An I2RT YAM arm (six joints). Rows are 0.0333 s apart.
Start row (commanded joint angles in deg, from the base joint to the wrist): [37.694, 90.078, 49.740, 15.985, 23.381, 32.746]
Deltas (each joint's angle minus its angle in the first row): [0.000, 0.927, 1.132, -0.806, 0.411, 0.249]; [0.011, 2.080, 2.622, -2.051, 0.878, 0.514]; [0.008, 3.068, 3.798, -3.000, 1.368, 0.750]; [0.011, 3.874, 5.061, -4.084, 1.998, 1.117]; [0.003, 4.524, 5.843, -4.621, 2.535, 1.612]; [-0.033, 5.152, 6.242, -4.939, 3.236, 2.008]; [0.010, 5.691, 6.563, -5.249, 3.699, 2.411]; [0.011, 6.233, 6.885, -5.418, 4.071, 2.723]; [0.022, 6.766, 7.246, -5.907, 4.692, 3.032]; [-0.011, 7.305, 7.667, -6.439, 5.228, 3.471]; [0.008, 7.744, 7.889, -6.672, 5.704, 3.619]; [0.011, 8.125, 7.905, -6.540, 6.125, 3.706]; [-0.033, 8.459, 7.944, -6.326, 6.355, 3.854]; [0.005, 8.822, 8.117, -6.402, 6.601, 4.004]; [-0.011, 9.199, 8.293, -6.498, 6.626, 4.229]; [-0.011, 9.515, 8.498, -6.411, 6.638, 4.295]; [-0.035, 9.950, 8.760, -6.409, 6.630, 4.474]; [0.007, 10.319, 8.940, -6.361, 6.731, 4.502]
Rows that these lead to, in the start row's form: [37.694, 91.005, 50.872, 15.179, 23.792, 32.995]; [37.705, 92.158, 52.362, 13.934, 24.259, 33.260]; [37.702, 93.146, 53.538, 12.985, 24.749, 33.496]; [37.705, 93.952, 54.801, 11.901, 25.379, 33.863]; [37.697, 94.602, 55.583, 11.364, 25.916, 34.358]; [37.661, 95.230, 55.982, 11.046, 26.617, 34.754]; [37.704, 95.769, 56.303, 10.736, 27.080, 35.157]; [37.705, 96.311, 56.625, 10.567, 27.452, 35.469]; [37.716, 96.844, 56.986, 10.078, 28.073, 35.778]; [37.683, 97.383, 57.407, 9.546, 28.609, 36.217]; [37.702, 97.822, 57.629, 9.313, 29.085, 36.365]; [37.705, 98.203, 57.645, 9.445, 29.506, 36.452]; [37.661, 98.537, 57.684, 9.659, 29.736, 36.600]; [37.699, 98.900, 57.857, 9.583, 29.982, 36.750]; [37.683, 99.277, 58.033, 9.487, 30.007, 36.975]; [37.683, 99.593, 58.238, 9.574, 30.019, 37.041]; [37.659, 100.028, 58.500, 9.576, 30.011, 37.220]; [37.701, 100.397, 58.680, 9.624, 30.112, 37.248]
